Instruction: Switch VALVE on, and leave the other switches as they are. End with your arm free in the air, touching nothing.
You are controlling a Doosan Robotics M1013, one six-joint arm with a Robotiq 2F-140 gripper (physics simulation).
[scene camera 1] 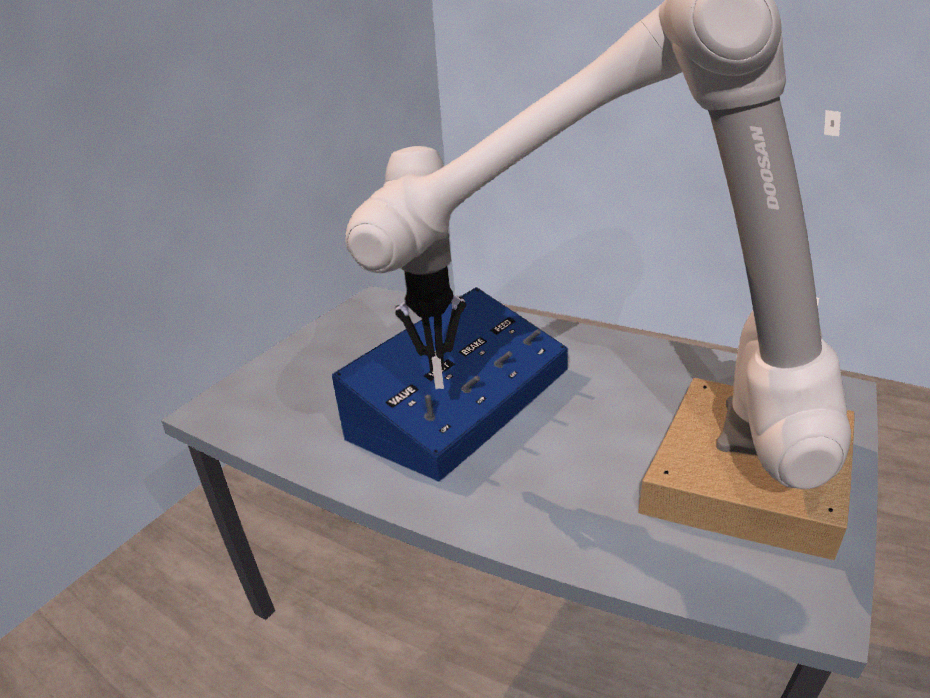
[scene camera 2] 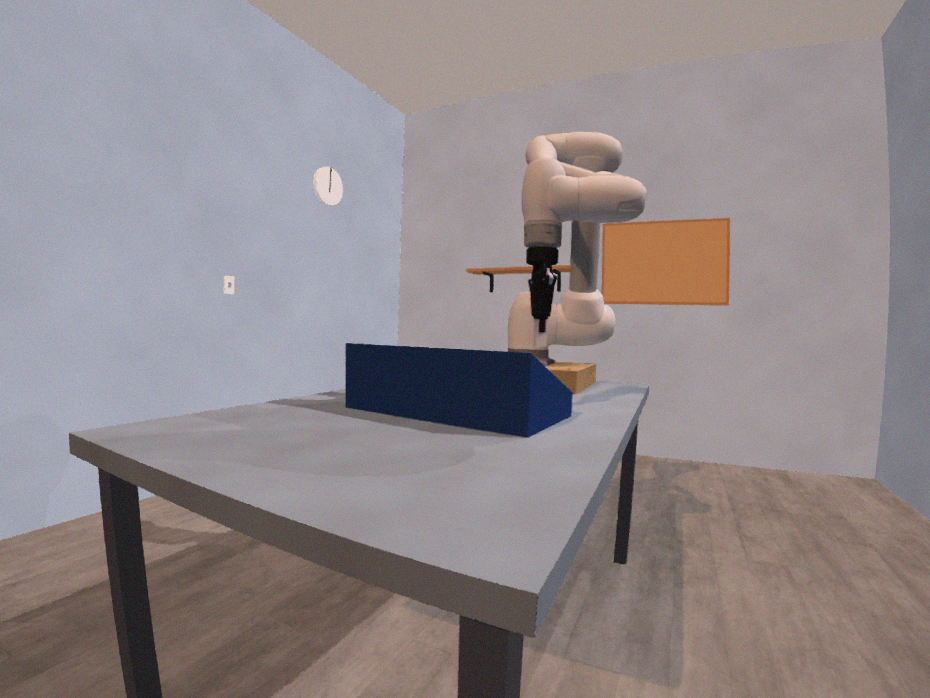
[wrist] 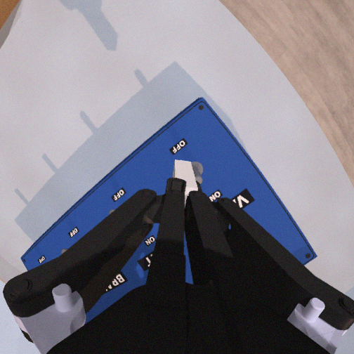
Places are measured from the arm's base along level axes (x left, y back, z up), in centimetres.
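Pixels of known places: gripper, fingertip midpoint: (scene camera 1: 439,385) (scene camera 2: 539,346).
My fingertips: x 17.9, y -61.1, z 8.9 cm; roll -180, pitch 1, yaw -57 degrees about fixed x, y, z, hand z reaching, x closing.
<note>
Behind a point stands the place of what it marks.
The blue switch panel (scene camera 1: 383,428) @(x 23.5, y -71.3, z 0.1 cm) (scene camera 2: 435,386) @(x -0.3, y -80.3, z 0.2 cm) (wrist: 220,130) slopes on the table. The VALVE lever (scene camera 1: 428,407) @(x 18.3, y -63.7, z 3.6 cm) (wrist: 198,171) is nearest the panel's left end in scene camera 1. It stands steeper there than the others and leans toward its ON label (scene camera 1: 411,403) @(x 17.1, y -68.4, z 2.7 cm) (wrist: 215,196). The lever beside it (scene camera 1: 471,384) @(x 6.7, y -60.2, z 2.9 cm), the BRAKE lever (scene camera 1: 503,359) @(x -5.1, y -58.3, z 2.9 cm) and the FEED lever (scene camera 1: 531,337) @(x -17.0, y -56.5, z 2.8 cm) lean toward their OFF labels. My gripper (scene camera 1: 438,373) @(x 17.9, y -61.1, z 8.9 cm) (scene camera 2: 541,326) (wrist: 180,173) is shut and empty, above the panel by the VALVE lever. A small gap shows between them in scene camera 1.
The grey table (scene camera 1: 300,465) @(x 32.7, y -87.6, z -7.9 cm) (scene camera 2: 300,480) @(x -0.1, y -121.8, z -7.9 cm) carries the panel and the wooden base block (scene camera 1: 676,488) @(x 22.1, y -14.1, z -0.1 cm) (scene camera 2: 582,377) @(x 22.4, y -11.0, z -3.1 cm) under the arm. Blue walls stand behind. An orange board (scene camera 2: 668,262) and a shelf (scene camera 2: 499,269) are on the far wall in scene camera 2.
</note>
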